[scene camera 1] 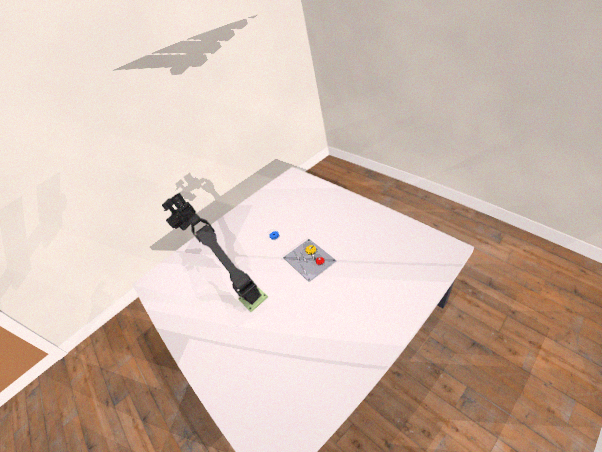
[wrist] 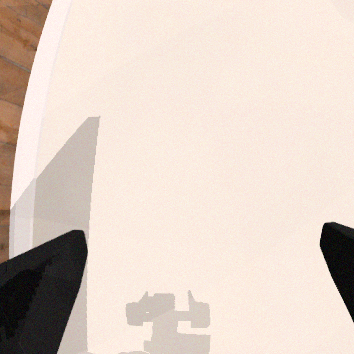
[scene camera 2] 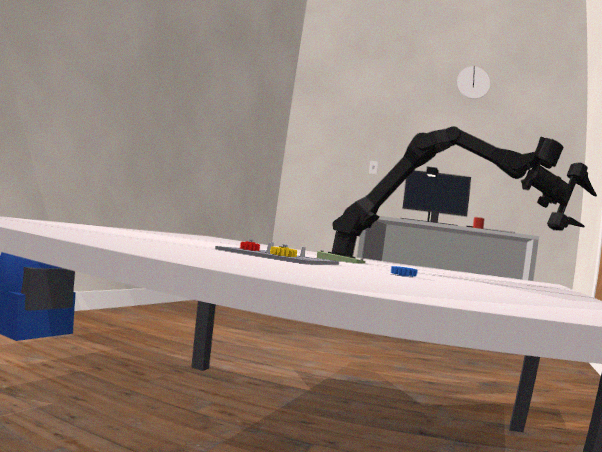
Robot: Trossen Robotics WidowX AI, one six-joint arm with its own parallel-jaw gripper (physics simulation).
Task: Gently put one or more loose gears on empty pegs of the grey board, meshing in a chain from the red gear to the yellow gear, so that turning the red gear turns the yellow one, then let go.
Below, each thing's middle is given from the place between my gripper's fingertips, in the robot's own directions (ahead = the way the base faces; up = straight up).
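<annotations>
Grey board (scene camera 1: 312, 268): 210 mm below my hand, 310 mm ahead of it, 730 mm to the right of it.
</annotations>
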